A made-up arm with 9 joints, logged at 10 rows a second.
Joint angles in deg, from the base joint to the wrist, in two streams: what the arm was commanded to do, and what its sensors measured. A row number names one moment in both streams.
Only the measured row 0 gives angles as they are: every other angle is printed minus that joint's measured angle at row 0.
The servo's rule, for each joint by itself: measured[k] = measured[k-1] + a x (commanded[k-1-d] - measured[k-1]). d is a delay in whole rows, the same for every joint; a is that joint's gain. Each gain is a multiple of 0.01, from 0.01 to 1. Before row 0 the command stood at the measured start. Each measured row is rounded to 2 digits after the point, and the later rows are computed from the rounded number. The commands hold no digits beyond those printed.
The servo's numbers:
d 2
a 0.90 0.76 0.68 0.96 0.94 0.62 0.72 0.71 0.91
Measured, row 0: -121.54, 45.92, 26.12, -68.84, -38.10, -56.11, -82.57, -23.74, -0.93
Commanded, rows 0 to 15: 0.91, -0.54, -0.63, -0.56, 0.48, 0.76, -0.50, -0.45, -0.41; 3.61, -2.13, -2.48, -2.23, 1.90, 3.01, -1.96, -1.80, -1.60; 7.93, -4.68, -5.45, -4.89, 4.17, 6.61, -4.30, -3.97, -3.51; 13.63, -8.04, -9.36, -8.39, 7.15, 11.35, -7.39, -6.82, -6.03; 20.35, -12.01, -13.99, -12.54, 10.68, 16.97, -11.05, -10.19, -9.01; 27.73, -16.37, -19.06, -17.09, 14.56, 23.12, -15.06, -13.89, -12.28; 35.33, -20.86, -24.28, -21.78, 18.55, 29.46, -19.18, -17.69, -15.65; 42.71, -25.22, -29.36, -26.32, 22.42, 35.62, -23.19, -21.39, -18.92; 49.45, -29.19, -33.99, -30.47, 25.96, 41.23, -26.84, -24.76, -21.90; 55.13, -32.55, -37.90, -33.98, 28.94, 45.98, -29.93, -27.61, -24.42; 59.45, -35.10, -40.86, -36.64, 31.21, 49.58, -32.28, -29.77, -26.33; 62.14, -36.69, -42.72, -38.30, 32.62, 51.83, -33.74, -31.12, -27.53; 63.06, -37.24, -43.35, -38.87, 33.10, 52.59, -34.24, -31.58, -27.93; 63.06, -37.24, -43.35, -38.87, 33.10, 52.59, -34.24, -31.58, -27.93; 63.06, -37.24, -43.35, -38.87, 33.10, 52.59, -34.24, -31.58, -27.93; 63.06, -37.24, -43.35, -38.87, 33.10, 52.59, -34.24, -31.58, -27.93
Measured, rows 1 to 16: 0.00, 0.00, 0.00, 0.00, 0.00, 0.00, 0.00, 0.00, 0.00; 0.00, 0.00, 0.00, 0.00, 0.00, 0.00, 0.00, 0.00, 0.00; 0.82, -0.41, -0.43, -0.54, 0.45, 0.47, -0.36, -0.32, -0.37; 3.33, -1.72, -1.82, -2.16, 1.81, 2.04, -1.51, -1.37, -1.49; 7.47, -3.97, -4.29, -4.78, 4.03, 4.87, -3.52, -3.22, -3.33; 13.01, -7.06, -7.74, -8.25, 6.96, 8.89, -6.31, -5.78, -5.79; 19.62, -10.82, -11.99, -12.37, 10.46, 13.90, -9.72, -8.91, -8.72; 26.92, -15.04, -16.80, -16.90, 14.31, 19.62, -13.56, -12.45, -11.96; 34.49, -19.46, -21.89, -21.58, 18.30, 25.72, -17.61, -16.17, -15.32; 41.89, -23.84, -26.97, -26.13, 22.17, 31.86, -21.63, -19.88, -18.60; 48.69, -27.91, -31.74, -30.30, 25.73, 37.67, -25.38, -23.34, -21.60; 54.49, -31.44, -35.93, -33.83, 28.75, 42.82, -28.66, -26.37, -24.17; 58.95, -34.22, -39.28, -36.53, 31.06, 47.01, -31.27, -28.78, -26.14; 61.82, -36.10, -41.62, -38.23, 32.53, 50.00, -33.05, -30.44, -27.40; 62.94, -36.97, -42.80, -38.84, 33.07, 51.61, -33.91, -31.25, -27.88; 63.05, -37.18, -43.17, -38.87, 33.10, 52.22, -34.15, -31.48, -27.93
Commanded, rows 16 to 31: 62.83, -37.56, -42.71, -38.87, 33.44, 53.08, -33.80, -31.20, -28.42; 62.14, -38.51, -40.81, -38.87, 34.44, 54.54, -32.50, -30.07, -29.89; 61.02, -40.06, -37.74, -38.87, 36.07, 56.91, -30.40, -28.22, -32.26; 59.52, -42.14, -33.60, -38.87, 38.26, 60.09, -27.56, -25.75, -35.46; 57.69, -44.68, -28.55, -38.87, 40.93, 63.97, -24.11, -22.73, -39.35; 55.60, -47.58, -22.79, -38.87, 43.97, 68.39, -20.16, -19.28, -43.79; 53.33, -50.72, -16.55, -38.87, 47.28, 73.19, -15.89, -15.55, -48.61; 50.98, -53.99, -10.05, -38.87, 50.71, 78.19, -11.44, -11.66, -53.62; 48.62, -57.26, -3.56, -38.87, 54.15, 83.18, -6.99, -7.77, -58.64; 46.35, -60.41, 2.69, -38.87, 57.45, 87.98, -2.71, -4.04, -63.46; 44.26, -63.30, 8.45, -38.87, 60.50, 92.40, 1.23, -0.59, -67.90; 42.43, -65.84, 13.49, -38.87, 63.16, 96.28, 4.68, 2.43, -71.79; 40.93, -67.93, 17.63, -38.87, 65.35, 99.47, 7.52, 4.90, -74.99; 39.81, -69.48, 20.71, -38.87, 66.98, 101.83, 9.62, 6.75, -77.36; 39.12, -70.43, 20.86, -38.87, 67.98, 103.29, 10.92, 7.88, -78.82; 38.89, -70.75, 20.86, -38.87, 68.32, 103.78, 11.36, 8.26, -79.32
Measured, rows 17 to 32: 63.06, -37.23, -43.29, -38.87, 33.10, 52.45, -34.21, -31.55, -27.93; 63.06, -37.24, -43.33, -38.87, 33.10, 52.54, -34.23, -31.57, -27.93; 62.85, -37.48, -42.91, -38.87, 33.42, 52.87, -33.92, -31.31, -28.38; 62.21, -38.26, -41.48, -38.87, 34.38, 53.91, -32.90, -30.43, -29.75; 61.14, -39.63, -38.94, -38.87, 35.97, 55.77, -31.10, -28.86, -32.03; 59.68, -41.54, -35.31, -38.87, 38.12, 58.45, -28.55, -26.65, -35.15; 57.89, -43.93, -30.71, -38.87, 40.76, 61.87, -25.35, -23.87, -38.97; 55.83, -46.70, -25.32, -38.87, 43.78, 65.91, -21.61, -20.61, -43.36; 53.58, -49.76, -19.36, -38.87, 47.07, 70.42, -17.49, -17.02, -48.14; 51.24, -52.97, -13.03, -38.87, 50.49, 75.24, -13.13, -13.21, -53.13; 48.88, -56.23, -6.59, -38.87, 53.93, 80.16, -8.71, -9.35, -58.14; 46.60, -59.41, -0.28, -38.87, 57.24, 85.01, -4.39, -5.58, -62.98; 44.49, -62.37, 5.66, -38.87, 60.30, 89.59, -0.34, -2.04, -67.46; 42.64, -65.01, 10.98, -38.87, 62.99, 93.74, 3.27, 1.13, -71.40; 41.10, -67.23, 15.50, -38.87, 65.21, 97.29, 6.33, 3.81, -74.67; 39.94, -68.94, 19.04, -38.87, 66.87, 100.10, 8.70, 5.90, -77.12
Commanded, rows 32 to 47: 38.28, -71.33, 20.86, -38.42, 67.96, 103.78, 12.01, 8.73, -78.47; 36.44, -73.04, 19.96, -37.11, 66.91, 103.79, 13.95, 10.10, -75.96; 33.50, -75.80, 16.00, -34.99, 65.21, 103.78, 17.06, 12.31, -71.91; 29.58, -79.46, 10.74, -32.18, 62.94, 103.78, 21.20, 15.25, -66.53; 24.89, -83.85, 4.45, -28.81, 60.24, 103.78, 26.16, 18.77, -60.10; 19.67, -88.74, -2.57, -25.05, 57.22, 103.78, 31.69, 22.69, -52.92; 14.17, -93.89, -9.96, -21.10, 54.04, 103.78, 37.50, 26.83, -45.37; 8.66, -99.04, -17.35, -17.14, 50.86, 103.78, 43.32, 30.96, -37.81; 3.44, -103.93, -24.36, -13.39, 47.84, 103.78, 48.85, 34.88, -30.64; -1.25, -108.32, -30.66, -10.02, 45.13, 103.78, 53.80, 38.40, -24.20; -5.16, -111.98, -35.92, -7.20, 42.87, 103.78, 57.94, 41.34, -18.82; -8.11, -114.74, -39.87, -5.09, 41.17, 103.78, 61.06, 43.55, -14.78; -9.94, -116.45, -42.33, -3.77, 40.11, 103.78, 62.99, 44.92, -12.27; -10.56, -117.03, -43.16, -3.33, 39.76, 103.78, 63.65, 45.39, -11.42; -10.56, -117.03, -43.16, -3.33, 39.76, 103.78, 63.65, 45.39, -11.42; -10.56, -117.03, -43.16, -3.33, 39.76, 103.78, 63.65, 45.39, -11.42
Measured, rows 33 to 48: 39.20, -70.07, 20.28, -38.87, 67.91, 102.08, 10.30, 7.31, -78.67; 38.92, -70.59, 20.67, -38.87, 68.30, 103.13, 11.06, 7.98, -79.26; 38.34, -71.15, 20.80, -38.44, 67.98, 103.53, 11.74, 8.51, -78.54; 36.63, -72.59, 20.23, -37.16, 66.97, 103.69, 13.33, 9.64, -76.19; 33.81, -75.03, 17.35, -35.08, 65.32, 103.75, 16.02, 11.54, -72.30; 30.00, -78.40, 12.86, -32.30, 63.08, 103.77, 19.75, 14.17, -67.05; 25.40, -82.54, 7.14, -28.95, 60.41, 103.78, 24.37, 17.44, -60.73; 20.24, -87.25, 0.54, -25.21, 57.41, 103.78, 29.64, 21.17, -53.62; 14.78, -92.30, -6.60, -21.26, 54.24, 103.78, 35.30, 25.19, -46.11; 9.27, -97.42, -13.91, -17.30, 51.06, 103.78, 41.07, 29.29, -38.56; 4.02, -102.37, -21.02, -13.55, 48.03, 103.78, 46.67, 33.26, -31.35; -0.72, -106.89, -27.58, -10.16, 45.30, 103.78, 51.80, 36.91, -24.84; -4.72, -110.76, -33.25, -7.32, 43.02, 103.78, 56.22, 40.06, -19.36; -7.77, -113.78, -37.75, -5.18, 41.28, 103.78, 59.70, 42.54, -15.19; -9.72, -115.81, -40.86, -3.83, 40.18, 103.78, 62.07, 44.23, -12.53; -10.48, -116.74, -42.42, -3.35, 39.79, 103.78, 63.21, 45.05, -11.52
